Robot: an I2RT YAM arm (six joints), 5 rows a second.
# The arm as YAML. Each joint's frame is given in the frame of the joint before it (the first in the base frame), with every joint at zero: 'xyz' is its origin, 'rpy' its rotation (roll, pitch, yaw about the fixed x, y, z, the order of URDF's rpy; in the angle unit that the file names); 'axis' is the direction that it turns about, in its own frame. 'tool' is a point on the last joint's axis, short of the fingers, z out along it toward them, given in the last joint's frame.
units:
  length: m
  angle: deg
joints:
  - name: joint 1
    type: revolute
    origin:
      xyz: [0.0, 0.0, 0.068]
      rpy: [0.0, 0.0, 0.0]
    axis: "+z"
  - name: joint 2
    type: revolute
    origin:
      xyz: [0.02, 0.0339, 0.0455]
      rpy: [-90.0, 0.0, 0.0]
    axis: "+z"
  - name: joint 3
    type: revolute
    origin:
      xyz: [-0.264, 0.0, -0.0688]
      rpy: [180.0, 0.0, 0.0]
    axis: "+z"
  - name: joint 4
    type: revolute
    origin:
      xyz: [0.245, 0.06, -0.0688]
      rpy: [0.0, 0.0, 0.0]
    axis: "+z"
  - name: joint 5
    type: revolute
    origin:
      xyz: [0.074, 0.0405, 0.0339]
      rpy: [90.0, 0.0, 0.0]
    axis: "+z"
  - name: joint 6
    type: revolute
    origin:
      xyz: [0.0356, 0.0, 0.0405]
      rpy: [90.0, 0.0, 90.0]
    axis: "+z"
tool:
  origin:
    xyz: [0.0, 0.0, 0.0]
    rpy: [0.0, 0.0, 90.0]
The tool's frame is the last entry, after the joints.
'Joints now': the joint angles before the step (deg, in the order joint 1, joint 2, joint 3, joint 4, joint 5, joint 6). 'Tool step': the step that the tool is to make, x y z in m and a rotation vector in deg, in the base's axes. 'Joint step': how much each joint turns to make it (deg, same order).
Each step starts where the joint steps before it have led.
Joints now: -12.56, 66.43, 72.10, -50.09, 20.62, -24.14
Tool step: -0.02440, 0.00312, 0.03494, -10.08, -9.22, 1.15
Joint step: -0.02, -6.81, 0.04, 7.23, 3.83, -7.49
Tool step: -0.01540, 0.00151, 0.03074, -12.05, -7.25, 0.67
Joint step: 0.00, -4.18, 0.00, 10.28, 3.39, -10.71
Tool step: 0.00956, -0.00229, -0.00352, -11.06, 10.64, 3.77
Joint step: -0.04, 1.70, 0.00, 0.95, 0.01, -15.44
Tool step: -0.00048, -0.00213, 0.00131, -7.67, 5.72, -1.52
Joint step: -0.02, 0.14, 0.00, 0.79, 3.90, -9.18
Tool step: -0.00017, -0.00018, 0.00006, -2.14, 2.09, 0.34
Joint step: -0.01, 0.00, 0.00, 0.01, 0.37, -3.00
